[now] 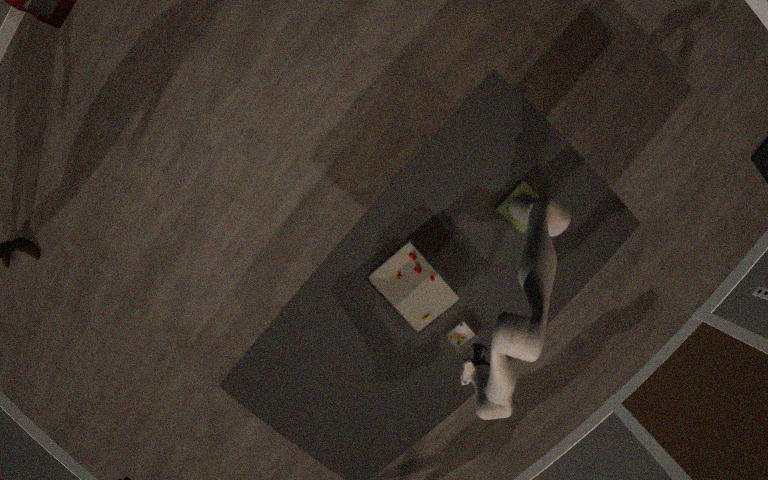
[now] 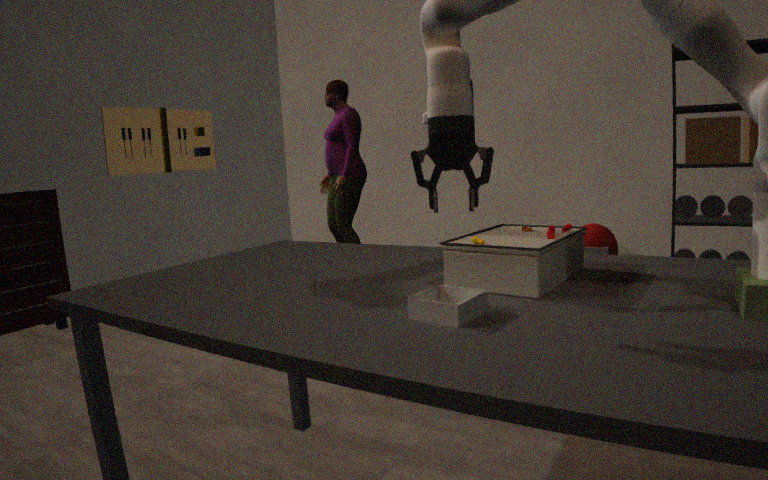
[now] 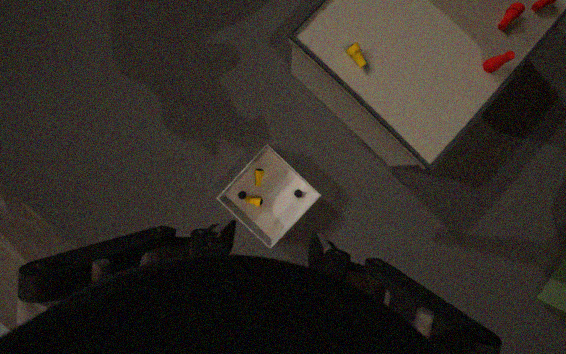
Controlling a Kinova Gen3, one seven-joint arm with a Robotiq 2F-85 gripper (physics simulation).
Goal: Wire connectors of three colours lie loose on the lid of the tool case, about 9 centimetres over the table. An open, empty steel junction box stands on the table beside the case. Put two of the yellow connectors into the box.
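Pixels of known places: gripper, between the fingertips: [image 1: 472, 351] [image 2: 453, 211] [image 3: 272, 239]; arm's base, origin of its link: [image 1: 521, 207].
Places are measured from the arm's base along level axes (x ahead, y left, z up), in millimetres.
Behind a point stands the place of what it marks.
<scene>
The junction box [image 1: 467, 325] {x 474, y 188, z -28 mm} [image 2: 433, 314] {x 529, y 254, z -43 mm} [image 3: 295, 220] {x 477, y 208, z -23 mm} stands on the table beside the tool case. Two yellow connectors lie inside it: one connector [image 3: 259, 177] {x 554, y 192, z -45 mm} near the upper left wall, the other connector [image 3: 254, 201] {x 539, y 225, z -45 mm} near a dark round hole. A third yellow connector [image 1: 426, 316] {x 538, y 12, z 45 mm} [image 2: 477, 240] {x 542, y 19, z 44 mm} [image 3: 357, 55] {x 541, y 18, z 48 mm} lies on the case lid [image 1: 433, 294] {x 458, y -27, z 37 mm} [image 2: 509, 237] {x 504, y -74, z 37 mm} [image 3: 415, 100] {x 460, y 11, z 37 mm}. Red connectors [image 1: 417, 269] [image 2: 551, 232] {x 411, y -71, z 51 mm} [image 3: 499, 61] {x 415, y -72, z 55 mm} and an orange connector [image 1: 398, 275] {x 490, y -175, z 45 mm} [image 2: 526, 229] {x 494, y -170, z 41 mm} also lie on the lid. My gripper [image 2: 453, 209] {x 507, y 207, z 125 mm} [image 3: 272, 239] {x 507, y 207, z 125 mm} is open and empty, high above the box.
The grey table [image 1: 317, 362] {x 1046, y -147, z -58 mm} [image 2: 283, 333] {x 737, y 399, z -58 mm} carries the tool case [image 2: 492, 271] {x 499, y 50, z -12 mm} [image 3: 345, 107] {x 516, y 48, z -9 mm} and a green block [image 1: 512, 220] {x 56, y 9, z -1 mm} [image 2: 756, 297] {x 45, y 77, z -20 mm} [image 3: 555, 290] {x 62, y 53, z -42 mm} at the arm's base. A person [image 2: 344, 147] stands beyond the table. A red ball [image 2: 600, 237] shows behind the case.
</scene>
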